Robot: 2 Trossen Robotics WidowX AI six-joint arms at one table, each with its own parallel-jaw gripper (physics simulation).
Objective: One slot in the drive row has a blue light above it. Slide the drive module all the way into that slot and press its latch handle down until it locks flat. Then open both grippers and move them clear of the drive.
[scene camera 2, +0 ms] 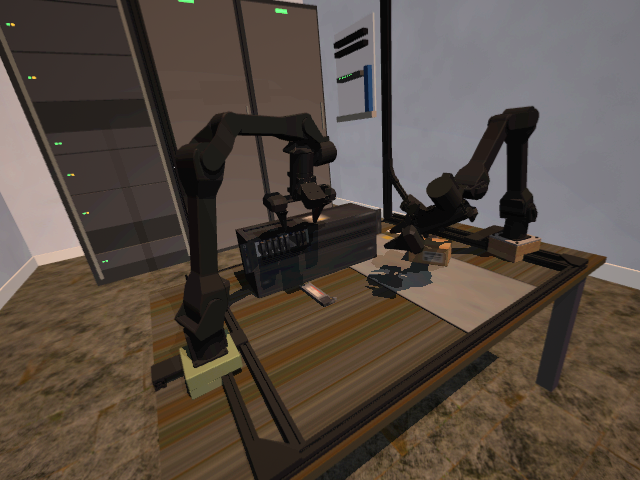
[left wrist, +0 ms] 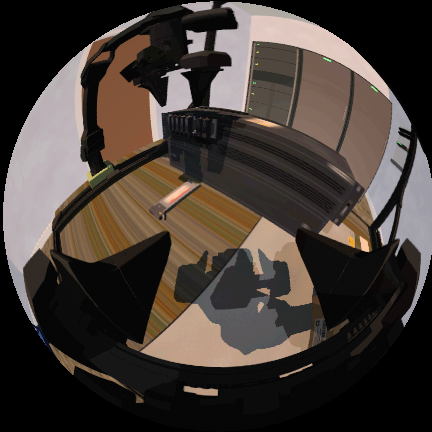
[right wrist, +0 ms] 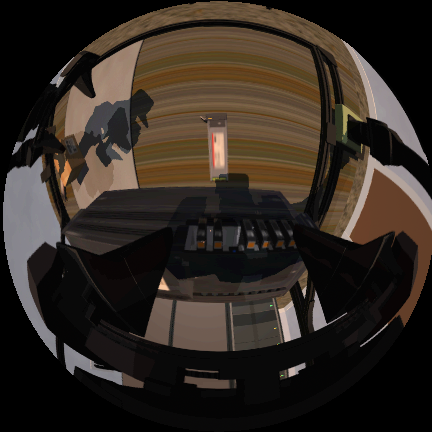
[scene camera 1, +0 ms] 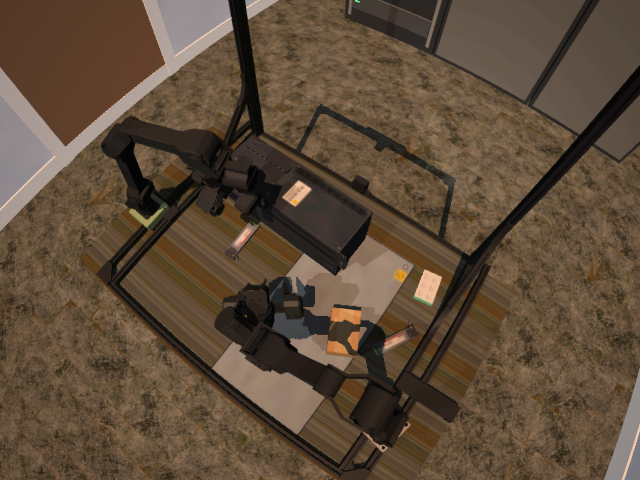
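Seen in the pictures: left gripper, fingertip midpoint: (scene camera 2: 387,239) (left wrist: 235,236) (right wrist: 75,124) (scene camera 1: 267,283); right gripper, fingertip midpoint: (scene camera 2: 300,226) (left wrist: 178,105) (right wrist: 235,232) (scene camera 1: 235,197); left arm's base at its link origin: (scene camera 2: 514,236); right arm's base at its link origin: (scene camera 2: 208,351) (left wrist: 97,168) (right wrist: 354,129) (scene camera 1: 147,207).
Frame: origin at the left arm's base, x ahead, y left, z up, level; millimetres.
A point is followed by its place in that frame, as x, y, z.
Observation:
The drive module (scene camera 1: 241,240) {663, -60, -52} (scene camera 2: 317,293) {663, -54, -52} (left wrist: 176,198) {653, -61, -52} (right wrist: 218,148) {668, -67, -52} lies flat on the table in front of the black chassis (scene camera 1: 330,211) {493, -262, 114} (scene camera 2: 346,242) {513, -177, 30} (left wrist: 280,175) {504, -179, 48}, its small latch end away from the chassis. The drive row (scene camera 2: 279,245) {738, -130, 86} (left wrist: 192,125) {712, -144, 84} holds several modules with orange marks. In the right wrist view a faint blue light (right wrist: 234,251) {699, -145, 112} shows at a gap between modules. My right gripper (scene camera 2: 299,224) {680, -93, 141} (left wrist: 178,105) {680, -93, 141} (right wrist: 235,232) {680, -93, 141} is open and empty, close over the chassis's front top edge; contact cannot be told. My left gripper (scene camera 2: 388,238) {458, -16, 83} (left wrist: 235,236) {458, -16, 83} is open and empty above the mat.
A grey mat (scene camera 1: 289,387) {237, 111, -60} (scene camera 2: 465,299) {327, 140, -59} lies right of the drive module. An orange-topped box (scene camera 1: 351,313) {271, -141, 1} (scene camera 2: 434,255) {266, -53, -26} stands on it. A second similar module (scene camera 1: 398,339) {131, -199, -52} and a white card (scene camera 1: 428,286) {178, -384, -60} lie farther right. Dark frame rails (scene camera 2: 439,364) {543, 300, -43} edge the table.

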